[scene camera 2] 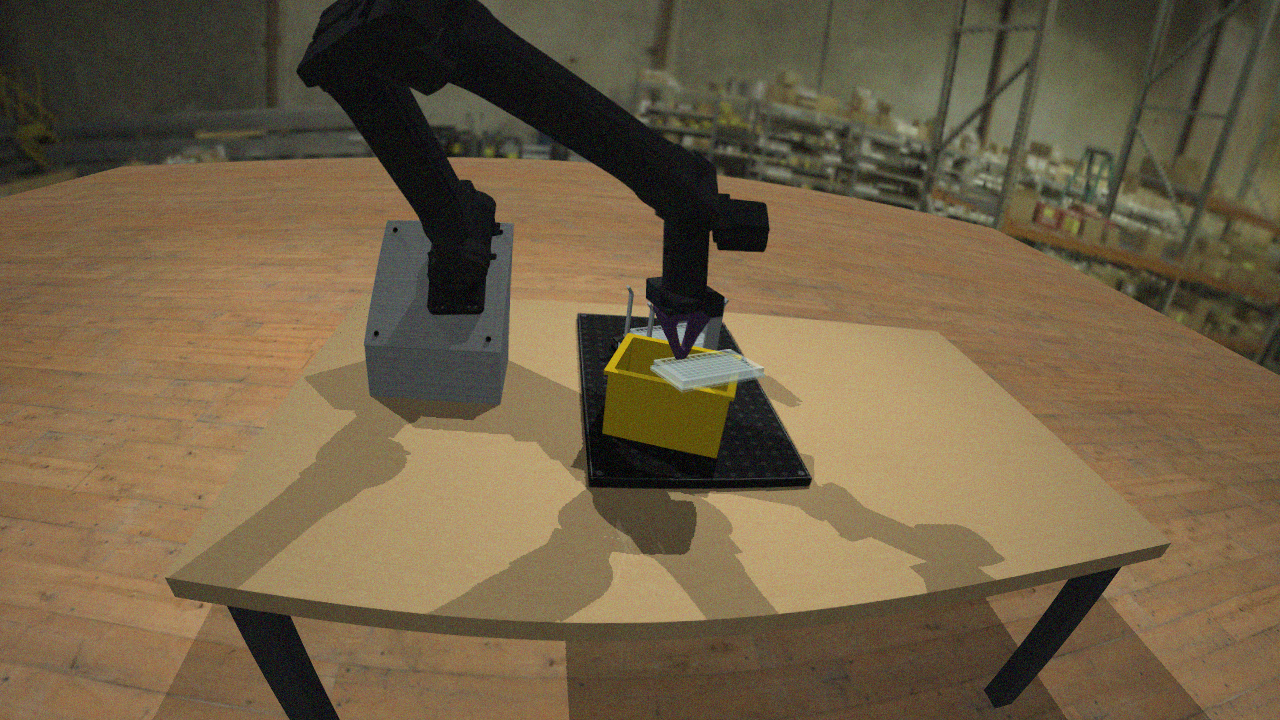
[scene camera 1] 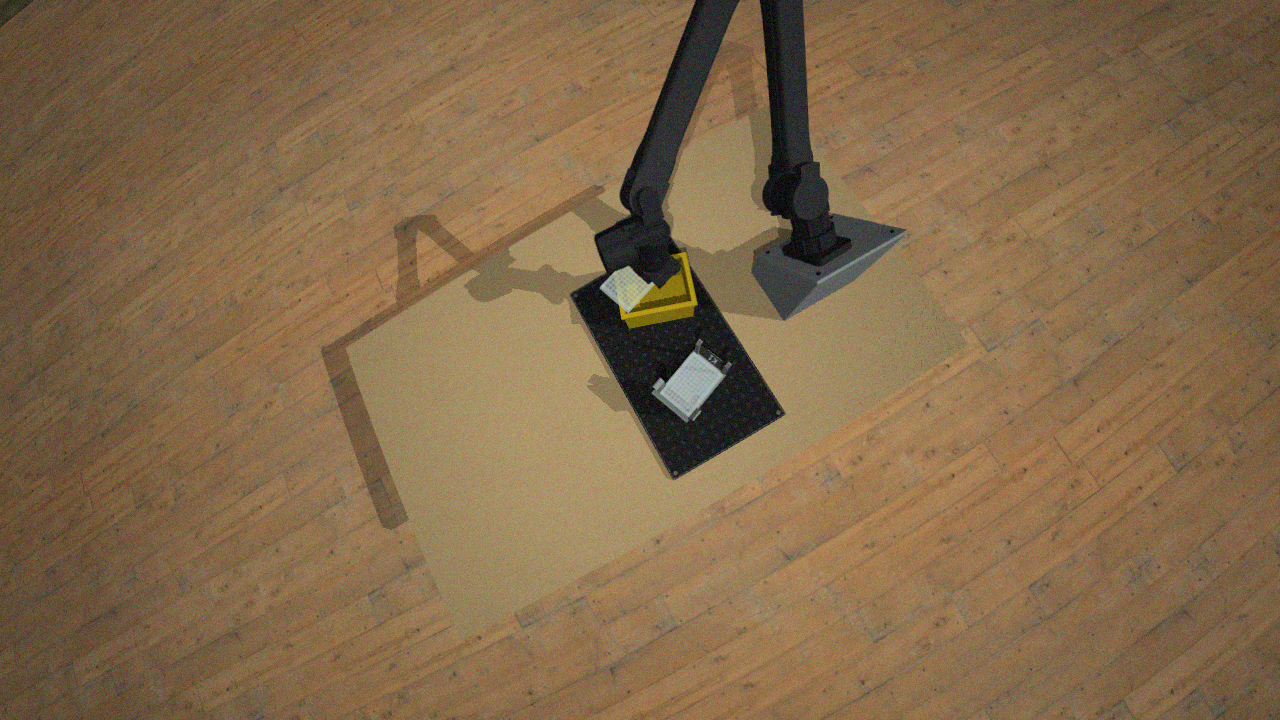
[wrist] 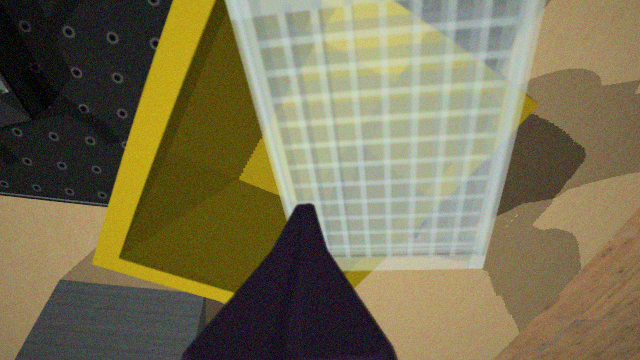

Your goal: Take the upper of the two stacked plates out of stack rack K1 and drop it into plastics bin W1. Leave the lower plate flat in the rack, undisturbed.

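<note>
A clear gridded plate lies across the rim of the yellow bin W1. Part of it sticks out past the bin's wall, on the side away from the arm's base. My gripper is shut with nothing between the fingers. Its tips point down at the plate's long edge, over the bin opening; whether they touch the plate I cannot tell. Another plate lies flat in rack K1; the gripper and bin partly hide it in scene camera 2.
The bin and rack stand on a black perforated board on the table. The rack has upright posts at its corners. The grey arm base stands beside the board.
</note>
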